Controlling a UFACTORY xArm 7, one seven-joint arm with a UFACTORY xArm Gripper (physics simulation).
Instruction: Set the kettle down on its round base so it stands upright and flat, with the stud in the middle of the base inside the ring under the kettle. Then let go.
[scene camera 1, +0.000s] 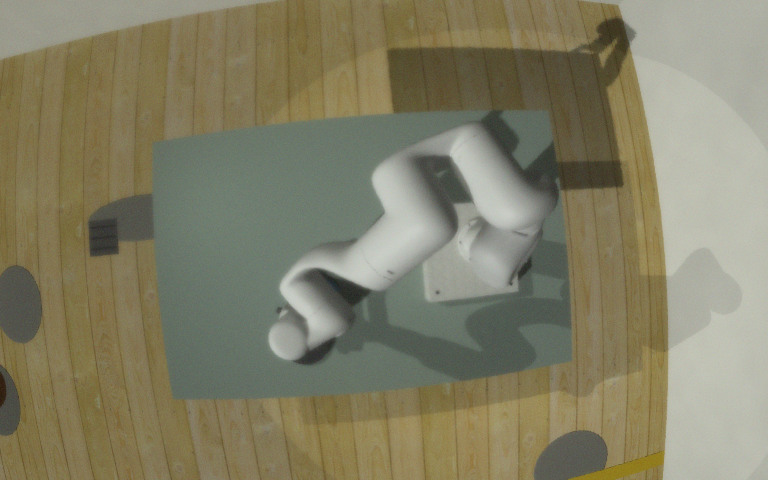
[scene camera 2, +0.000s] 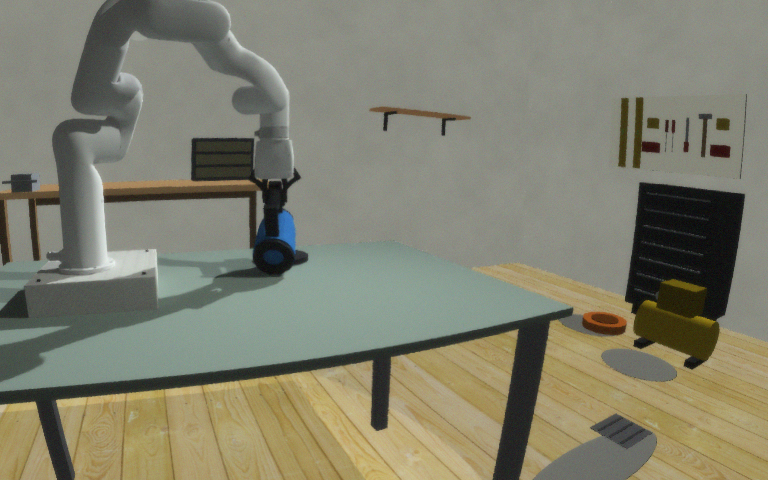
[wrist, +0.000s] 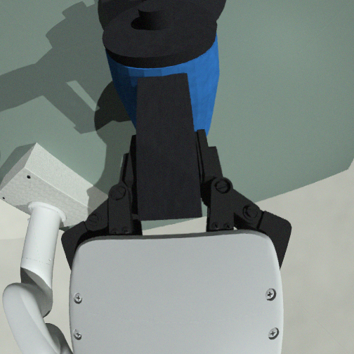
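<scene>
The blue kettle (scene camera 2: 287, 227) (wrist: 207, 87) hangs tipped onto its side, not upright. Its black-ringed underside (scene camera 2: 274, 255) faces scene camera 2, low over the table; contact is unclear. In the wrist view its black lid (wrist: 160, 50) with a knob points away. My gripper (scene camera 2: 273, 216) (wrist: 169, 145) is shut on the black handle (wrist: 167, 190), which is uppermost. The round black base (scene camera 1: 321, 352) (scene camera 2: 301, 258) lies flat on the table behind the kettle in scene camera 2; its stud is hidden. In scene camera 1 the arm hides most of the kettle.
The green table (scene camera 1: 226, 226) (scene camera 2: 362, 305) carries the arm's white mounting block (scene camera 1: 453, 283) (scene camera 2: 93, 294) (wrist: 65, 185). A wooden workbench (scene camera 2: 141, 185) stands behind the table. An orange ring (scene camera 2: 604, 330) and a yellow compressor (scene camera 2: 673, 329) are on the floor.
</scene>
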